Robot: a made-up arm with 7 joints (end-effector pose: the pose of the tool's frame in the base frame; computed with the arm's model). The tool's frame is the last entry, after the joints.
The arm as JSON. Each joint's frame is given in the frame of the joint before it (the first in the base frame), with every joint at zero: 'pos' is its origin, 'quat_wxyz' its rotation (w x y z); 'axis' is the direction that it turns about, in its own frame. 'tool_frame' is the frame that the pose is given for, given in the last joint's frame.
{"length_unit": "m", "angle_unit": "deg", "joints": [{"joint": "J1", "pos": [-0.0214, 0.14, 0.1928], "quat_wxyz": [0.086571, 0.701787, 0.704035, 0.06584], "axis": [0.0, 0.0, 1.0]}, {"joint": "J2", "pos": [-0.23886, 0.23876, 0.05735], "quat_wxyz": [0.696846, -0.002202, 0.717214, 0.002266], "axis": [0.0, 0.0, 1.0]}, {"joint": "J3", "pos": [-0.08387, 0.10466, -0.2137], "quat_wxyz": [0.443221, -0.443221, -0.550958, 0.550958], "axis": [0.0, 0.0, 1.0]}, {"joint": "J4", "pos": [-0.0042, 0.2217, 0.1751], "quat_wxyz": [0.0, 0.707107, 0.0, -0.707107], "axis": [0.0, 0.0, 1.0]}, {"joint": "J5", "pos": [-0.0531, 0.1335, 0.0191], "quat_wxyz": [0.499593, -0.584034, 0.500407, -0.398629], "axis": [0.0, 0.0, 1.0]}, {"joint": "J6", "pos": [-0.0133, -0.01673, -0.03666], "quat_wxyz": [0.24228, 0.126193, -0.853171, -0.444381], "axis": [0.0, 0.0, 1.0]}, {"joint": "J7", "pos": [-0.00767, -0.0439, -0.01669], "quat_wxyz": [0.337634, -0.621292, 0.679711, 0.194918], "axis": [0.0, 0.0, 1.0]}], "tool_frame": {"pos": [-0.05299, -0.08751, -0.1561], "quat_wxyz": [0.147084, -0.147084, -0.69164, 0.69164]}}
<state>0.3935 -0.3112 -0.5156 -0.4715 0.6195 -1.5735 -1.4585</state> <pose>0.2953 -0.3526 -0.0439 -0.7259 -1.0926 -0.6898</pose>
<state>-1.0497 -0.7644 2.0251 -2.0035 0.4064 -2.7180 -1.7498</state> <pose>0.3306 0.0286 0.2029 1.1216 -0.3630 -2.7562</pose>
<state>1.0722 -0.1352 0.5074 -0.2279 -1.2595 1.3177 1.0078</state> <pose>-0.1179 -0.5409 -0.2048 0.1082 0.8728 -2.5433</pose>
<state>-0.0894 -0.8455 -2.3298 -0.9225 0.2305 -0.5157 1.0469</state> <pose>0.6405 -0.3804 0.1008 -0.6212 1.5344 -2.1162</pose>
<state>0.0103 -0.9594 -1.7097 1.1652 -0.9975 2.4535 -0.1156</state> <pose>0.7133 -0.1293 0.2830 -0.2007 -0.5334 0.0181</pose>
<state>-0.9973 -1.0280 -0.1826 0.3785 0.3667 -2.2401 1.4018</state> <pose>0.8730 0.4121 0.2953 0.3730 0.5397 0.0896</pose>
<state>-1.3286 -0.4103 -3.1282 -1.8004 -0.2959 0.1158 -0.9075</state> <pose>0.5007 0.3633 0.2361 1.5257 0.6335 -1.1857</pose>
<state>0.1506 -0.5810 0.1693 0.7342 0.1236 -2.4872 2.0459</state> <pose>0.5015 -0.5604 0.0641 0.1885 -0.3043 -1.7226</pose>
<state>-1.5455 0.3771 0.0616 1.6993 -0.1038 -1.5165 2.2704</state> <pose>0.8084 0.3982 0.0568 -0.2584 -1.0045 -0.4998</pose>
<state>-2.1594 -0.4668 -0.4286 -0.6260 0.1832 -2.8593 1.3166</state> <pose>0.0819 0.8753 0.0443 -1.0219 1.3585 1.4641</pose>
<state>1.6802 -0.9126 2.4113 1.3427 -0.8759 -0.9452 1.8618</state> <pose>-0.0207 -0.2411 -0.1058 0.3981 0.7168 -0.5085</pose>
